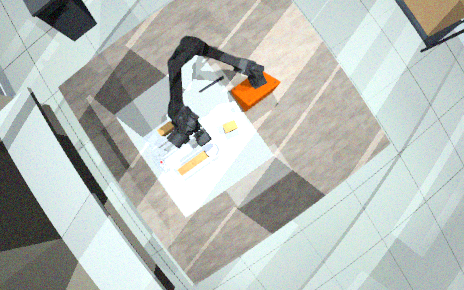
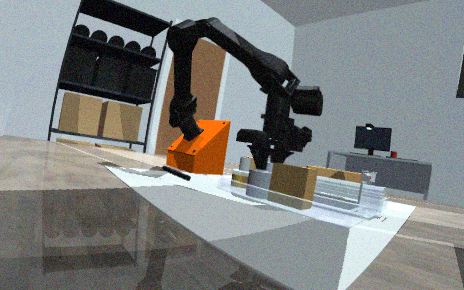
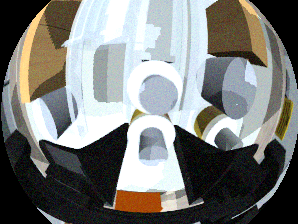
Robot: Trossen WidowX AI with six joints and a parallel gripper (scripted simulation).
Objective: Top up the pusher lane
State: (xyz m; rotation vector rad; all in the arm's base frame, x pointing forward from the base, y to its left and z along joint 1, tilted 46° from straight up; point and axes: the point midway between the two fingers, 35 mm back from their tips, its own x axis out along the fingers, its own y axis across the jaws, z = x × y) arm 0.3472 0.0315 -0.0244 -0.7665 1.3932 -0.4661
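The white mat is 40 mm ahead of my gripper tip, 10 mm to the left of it and 30 mm below it. Round my gripper tip: tan box (140 mm behind, 70 mm to the left); thin black rod (160 mm behind, 160 mm to the right, 20 mm below); clear sprung lane (140 mm ahead, 40 mm to the left, 10 mm below).
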